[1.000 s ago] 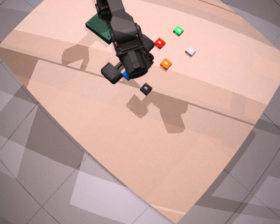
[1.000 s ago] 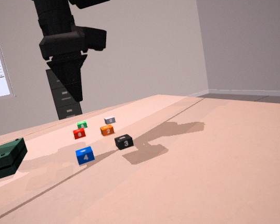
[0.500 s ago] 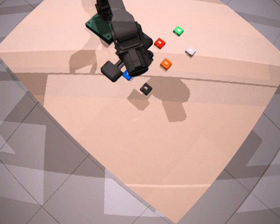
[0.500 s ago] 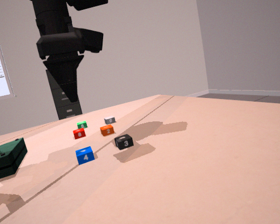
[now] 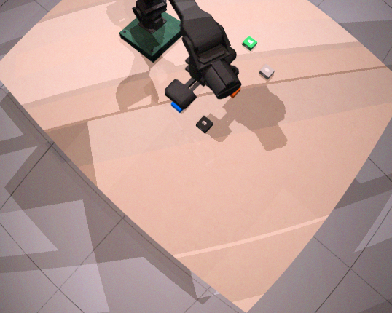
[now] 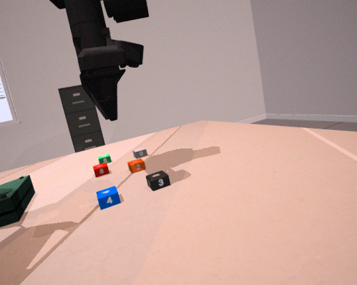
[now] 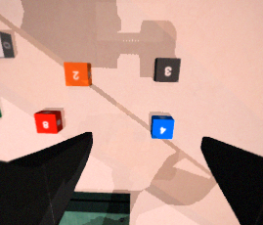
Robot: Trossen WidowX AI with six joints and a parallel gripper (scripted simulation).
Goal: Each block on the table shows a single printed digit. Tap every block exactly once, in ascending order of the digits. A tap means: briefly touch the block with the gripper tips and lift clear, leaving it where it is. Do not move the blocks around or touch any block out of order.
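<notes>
Now: the grey block 8 cm ahead of my gripper tip, 21 cm to the left of it and 12 cm below it. Round my gripper tip: orange block 4 cm ahead, 9 cm to the left, 12 cm below; then black block 5 cm ahead, 4 cm to the right, 12 cm below; then blue block 4 cm behind, 4 cm to the right, 12 cm below.
</notes>
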